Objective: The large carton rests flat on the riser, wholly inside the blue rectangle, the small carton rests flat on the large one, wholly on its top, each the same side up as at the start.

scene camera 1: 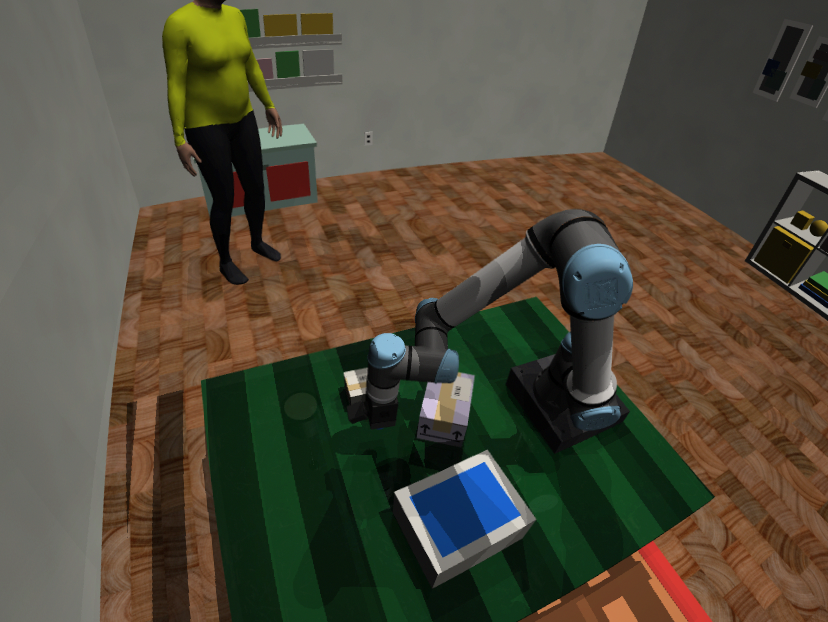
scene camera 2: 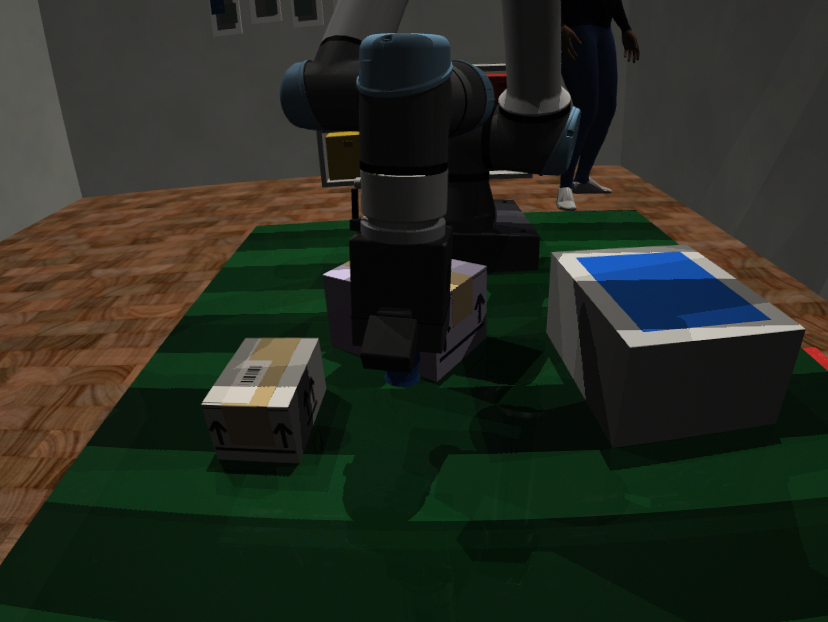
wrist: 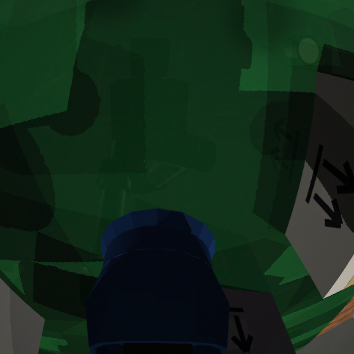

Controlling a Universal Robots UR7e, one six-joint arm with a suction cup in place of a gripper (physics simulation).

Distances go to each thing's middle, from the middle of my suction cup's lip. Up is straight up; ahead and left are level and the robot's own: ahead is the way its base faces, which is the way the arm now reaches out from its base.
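The small carton [scene camera 2: 263,406] is 5 cm below my suction cup and 15 cm to the right of it. There's a riser [scene camera 2: 663,344] as well, and that's 14 cm behind my suction cup, 28 cm to the left of it and 2 cm below it. The large carton [scene camera 2: 468,290], again from my suction cup, is 3 cm to the right, 20 cm behind and 3 cm below.
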